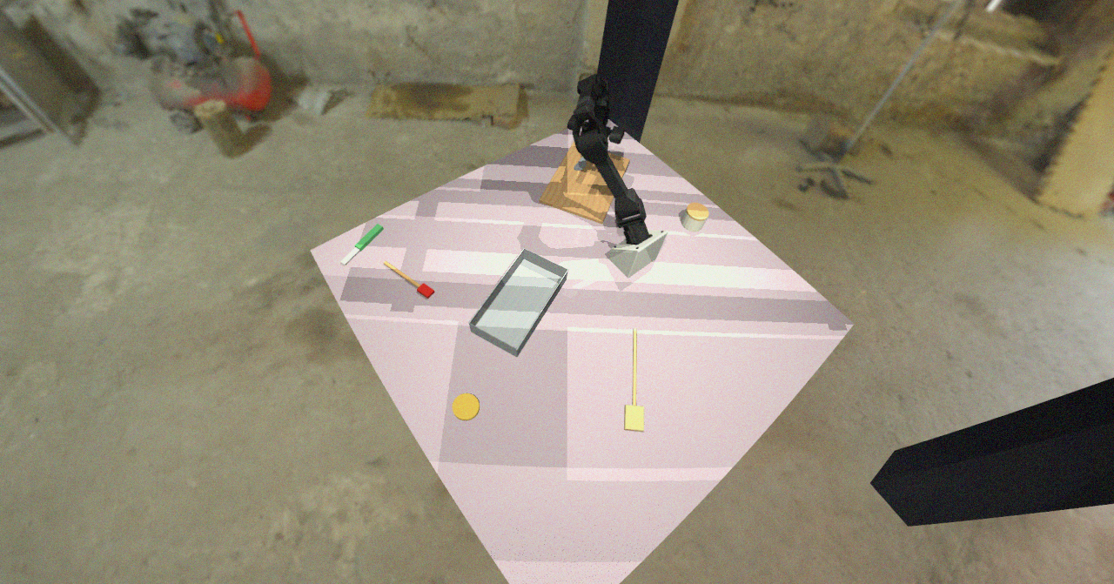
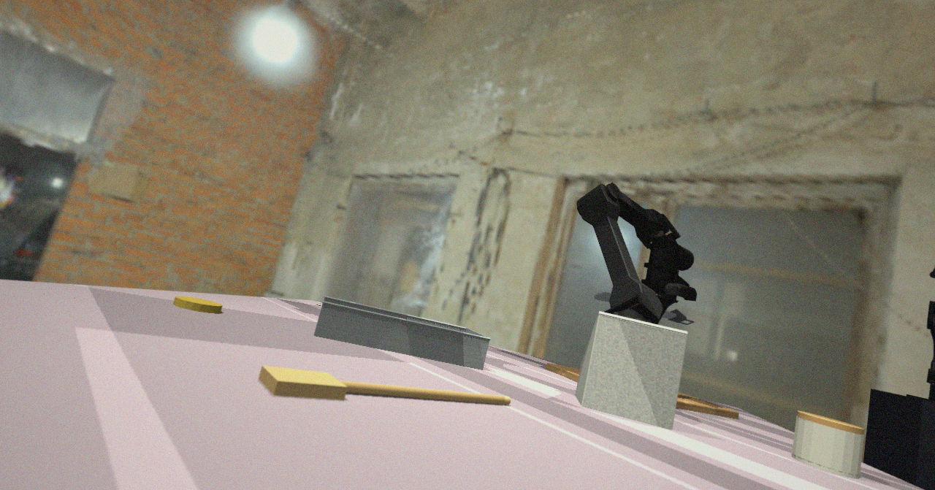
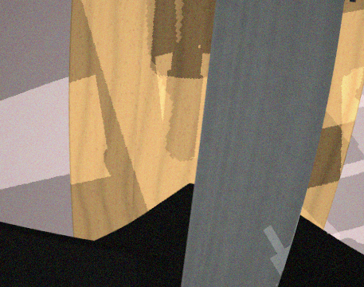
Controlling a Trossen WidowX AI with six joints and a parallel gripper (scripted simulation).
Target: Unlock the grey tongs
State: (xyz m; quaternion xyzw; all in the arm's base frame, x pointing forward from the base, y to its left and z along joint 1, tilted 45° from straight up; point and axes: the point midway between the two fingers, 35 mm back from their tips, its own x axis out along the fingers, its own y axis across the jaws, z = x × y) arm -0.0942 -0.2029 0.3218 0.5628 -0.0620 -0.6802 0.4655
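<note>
My gripper tip is now 150 mm above the wooden board. Also, from my gripper tip: yellow disc (780 mm ahead, 510 mm to the left, 150 mm below); grey roasting tin (490 mm ahead, 320 mm to the left, 130 mm below); cream pot (370 mm to the left, 210 mm behind, 120 mm below).
</note>
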